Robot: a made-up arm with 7 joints.
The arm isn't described. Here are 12 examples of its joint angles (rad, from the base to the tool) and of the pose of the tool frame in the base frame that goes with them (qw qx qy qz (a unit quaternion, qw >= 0); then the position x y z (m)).
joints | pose
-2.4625 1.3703 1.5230 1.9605 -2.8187 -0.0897 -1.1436 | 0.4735 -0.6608 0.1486 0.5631 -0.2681 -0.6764 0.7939
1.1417 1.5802 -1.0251 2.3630 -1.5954 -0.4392 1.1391 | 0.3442 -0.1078 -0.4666 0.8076 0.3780 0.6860 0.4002
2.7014 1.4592 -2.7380 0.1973 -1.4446 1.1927 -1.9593 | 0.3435 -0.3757 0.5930 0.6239 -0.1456 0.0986 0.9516
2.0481 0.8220 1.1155 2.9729 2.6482 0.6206 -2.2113 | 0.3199 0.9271 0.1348 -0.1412 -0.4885 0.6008 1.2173
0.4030 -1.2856 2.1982 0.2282 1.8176 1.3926 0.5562 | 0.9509 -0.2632 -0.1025 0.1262 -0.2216 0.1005 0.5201
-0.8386 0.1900 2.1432 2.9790 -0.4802 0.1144 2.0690 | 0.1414 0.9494 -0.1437 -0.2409 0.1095 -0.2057 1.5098
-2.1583 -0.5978 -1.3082 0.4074 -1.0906 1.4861 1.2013 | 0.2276 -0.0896 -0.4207 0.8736 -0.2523 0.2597 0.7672
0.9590 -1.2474 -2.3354 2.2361 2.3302 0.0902 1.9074 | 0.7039 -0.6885 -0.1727 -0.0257 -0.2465 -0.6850 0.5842
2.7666 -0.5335 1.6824 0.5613 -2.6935 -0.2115 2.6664 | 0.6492 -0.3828 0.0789 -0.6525 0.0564 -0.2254 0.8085
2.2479 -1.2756 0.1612 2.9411 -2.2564 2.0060 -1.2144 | 0.7675 0.1469 -0.5409 0.3112 0.5607 -0.5057 0.8898
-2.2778 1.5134 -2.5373 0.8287 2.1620 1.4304 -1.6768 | 0.1392 -0.6611 0.4268 -0.6011 -0.4866 -0.0124 0.9321
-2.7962 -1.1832 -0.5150 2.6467 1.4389 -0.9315 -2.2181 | 0.7361 0.6063 -0.2722 -0.1284 0.4154 0.4128 0.9926
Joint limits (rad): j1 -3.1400..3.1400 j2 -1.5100..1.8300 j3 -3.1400..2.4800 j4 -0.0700..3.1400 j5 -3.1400..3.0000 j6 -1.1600..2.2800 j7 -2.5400..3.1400
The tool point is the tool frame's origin. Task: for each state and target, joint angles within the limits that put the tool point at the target. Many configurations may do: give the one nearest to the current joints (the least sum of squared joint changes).
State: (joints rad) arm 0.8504 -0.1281 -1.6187 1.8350 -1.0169 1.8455 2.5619
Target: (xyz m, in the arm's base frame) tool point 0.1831 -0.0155 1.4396
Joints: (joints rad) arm 1.1079 0.4659 -2.0009 2.1452 -1.1604 2.1332 2.5946
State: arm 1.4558 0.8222 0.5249 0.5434 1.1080 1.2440 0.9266
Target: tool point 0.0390 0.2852 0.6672
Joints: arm 1.0471 0.4010 0.2947 0.2308 1.0037 1.1843 0.9101
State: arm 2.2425 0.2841 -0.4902 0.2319 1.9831 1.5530 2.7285
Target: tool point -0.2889 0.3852 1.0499
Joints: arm 2.2870 -0.1874 -0.4340 0.7630 2.1801 1.7727 2.7201
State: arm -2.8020 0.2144 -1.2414 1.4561 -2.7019 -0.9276 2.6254
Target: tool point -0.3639 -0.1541 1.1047
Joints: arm -2.3471 0.1680 -0.9574 1.5661 -2.5164 -1.0645 2.6416
